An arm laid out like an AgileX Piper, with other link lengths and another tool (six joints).
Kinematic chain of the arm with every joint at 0, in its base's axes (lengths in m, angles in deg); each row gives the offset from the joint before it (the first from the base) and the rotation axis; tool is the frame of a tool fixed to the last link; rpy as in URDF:
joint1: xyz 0 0 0.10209 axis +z
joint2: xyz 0 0 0 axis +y
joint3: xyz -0.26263 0 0.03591 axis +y
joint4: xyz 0.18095 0 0.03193 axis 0.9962 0 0.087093
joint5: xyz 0 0 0 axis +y
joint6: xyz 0.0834 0 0.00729 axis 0.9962 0 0.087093
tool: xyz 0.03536 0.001 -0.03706 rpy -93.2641 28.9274 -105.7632
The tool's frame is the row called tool.
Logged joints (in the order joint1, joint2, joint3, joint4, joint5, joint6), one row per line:
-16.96 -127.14 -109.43 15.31 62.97 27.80
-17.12 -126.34 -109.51 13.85 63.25 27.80
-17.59 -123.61 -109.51 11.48 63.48 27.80
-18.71 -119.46 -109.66 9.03 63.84 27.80
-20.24 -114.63 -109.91 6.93 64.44 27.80
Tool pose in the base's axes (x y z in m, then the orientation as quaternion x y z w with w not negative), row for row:
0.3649 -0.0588 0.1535 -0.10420 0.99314 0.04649 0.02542
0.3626 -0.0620 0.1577 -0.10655 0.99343 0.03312 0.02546
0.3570 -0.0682 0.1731 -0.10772 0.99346 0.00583 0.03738
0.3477 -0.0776 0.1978 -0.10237 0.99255 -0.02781 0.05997
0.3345 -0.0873 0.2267 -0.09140 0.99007 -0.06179 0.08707
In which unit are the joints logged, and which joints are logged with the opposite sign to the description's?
The joints are logged in degrees. Opposite sign: joint2.
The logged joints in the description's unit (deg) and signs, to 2 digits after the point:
-16.96 127.14 -109.43 15.31 62.97 27.80
-17.12 126.34 -109.51 13.85 63.25 27.80
-17.59 123.61 -109.51 11.48 63.48 27.80
-18.71 119.46 -109.66 9.03 63.84 27.80
-20.24 114.63 -109.91 6.93 64.44 27.80

